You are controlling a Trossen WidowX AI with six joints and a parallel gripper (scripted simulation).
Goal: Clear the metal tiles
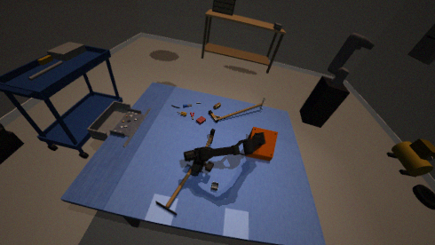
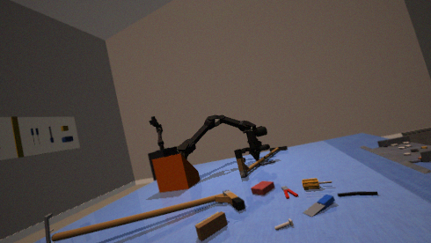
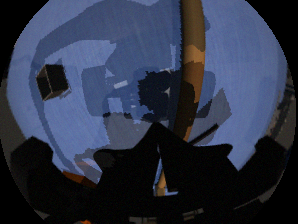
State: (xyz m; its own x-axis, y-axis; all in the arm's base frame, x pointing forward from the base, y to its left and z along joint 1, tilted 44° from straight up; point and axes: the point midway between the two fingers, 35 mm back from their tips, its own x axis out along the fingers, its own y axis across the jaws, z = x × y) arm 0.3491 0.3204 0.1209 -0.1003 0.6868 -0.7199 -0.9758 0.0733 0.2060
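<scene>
The hex key lies 5 cm ahead of my gripper tip and 5 cm to the right of it. The rest, counted from my gripper tip: red block 13 cm ahead, 46 cm to the right; then long scraper 4 cm ahead, 2 cm to the left, 5 cm above; then yellow screwdriver 30 cm ahead, 47 cm to the right, 1 cm above.
</scene>
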